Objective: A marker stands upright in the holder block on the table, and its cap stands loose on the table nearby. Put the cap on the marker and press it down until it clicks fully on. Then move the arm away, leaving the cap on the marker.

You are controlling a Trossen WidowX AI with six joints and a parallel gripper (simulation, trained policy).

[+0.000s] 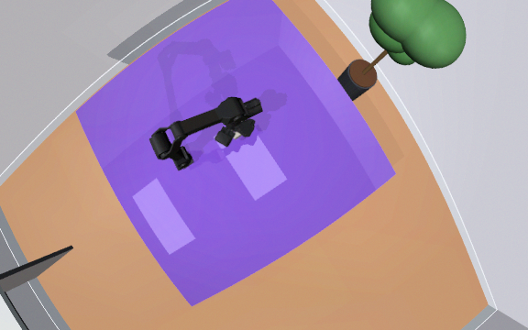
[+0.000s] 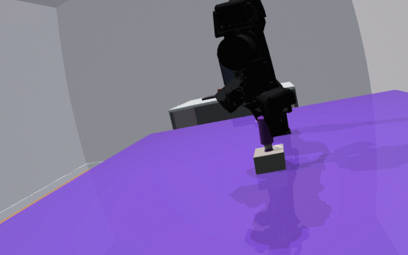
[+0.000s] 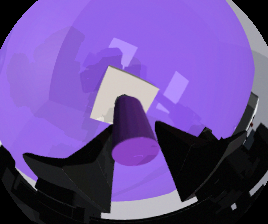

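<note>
My gripper tip is 1 cm to the left of the purple cap, 1 cm below it and 1 cm short of it. From my gripper tip the other things lie so: purple marker 1 cm to the right, 1 cm ahead, 1 cm above; then holder block 5 cm below, 1 cm to the right, 1 cm ahead.
</note>
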